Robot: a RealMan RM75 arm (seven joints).
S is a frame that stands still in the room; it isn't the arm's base.
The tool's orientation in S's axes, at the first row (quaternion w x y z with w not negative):
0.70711, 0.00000, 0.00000, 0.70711
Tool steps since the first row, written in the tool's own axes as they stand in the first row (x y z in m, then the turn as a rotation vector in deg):
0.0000, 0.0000, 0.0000, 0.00, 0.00, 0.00
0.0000, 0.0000, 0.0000, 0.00, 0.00, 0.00
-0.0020, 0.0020, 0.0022, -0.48, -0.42, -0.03
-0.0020, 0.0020, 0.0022, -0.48, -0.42, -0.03
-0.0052, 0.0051, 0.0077, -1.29, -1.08, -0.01
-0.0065, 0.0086, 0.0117, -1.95, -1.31, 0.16
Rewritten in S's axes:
0.0000, 0.0000, 0.0000, 0.00, 0.00, 0.00
0.0000, 0.0000, 0.0000, 0.00, 0.00, 0.00
-0.0020, -0.0020, 0.0022, 0.42, -0.48, -0.03
-0.0020, -0.0020, 0.0022, 0.42, -0.48, -0.03
-0.0051, -0.0052, 0.0077, 1.08, -1.29, -0.01
-0.0086, -0.0065, 0.0117, 1.31, -1.95, 0.16

